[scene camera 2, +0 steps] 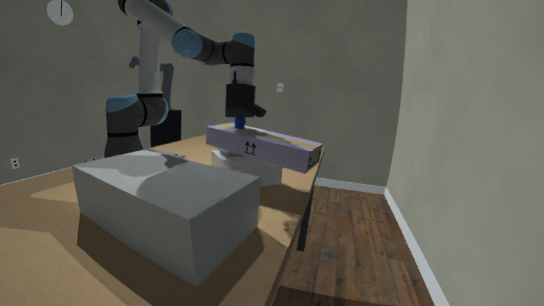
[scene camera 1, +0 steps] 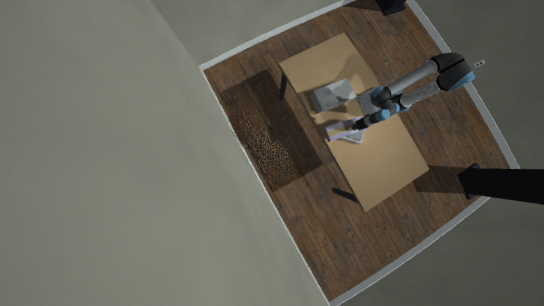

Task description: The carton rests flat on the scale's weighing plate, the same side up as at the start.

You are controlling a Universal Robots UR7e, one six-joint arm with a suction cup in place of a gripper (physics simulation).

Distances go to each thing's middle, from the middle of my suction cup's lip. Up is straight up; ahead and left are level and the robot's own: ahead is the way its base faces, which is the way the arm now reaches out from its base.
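Relative to the large pale grey box (scene camera 2: 187,217), my suction cup is 120 mm above it, 10 mm short of it and 360 mm to the left of it.
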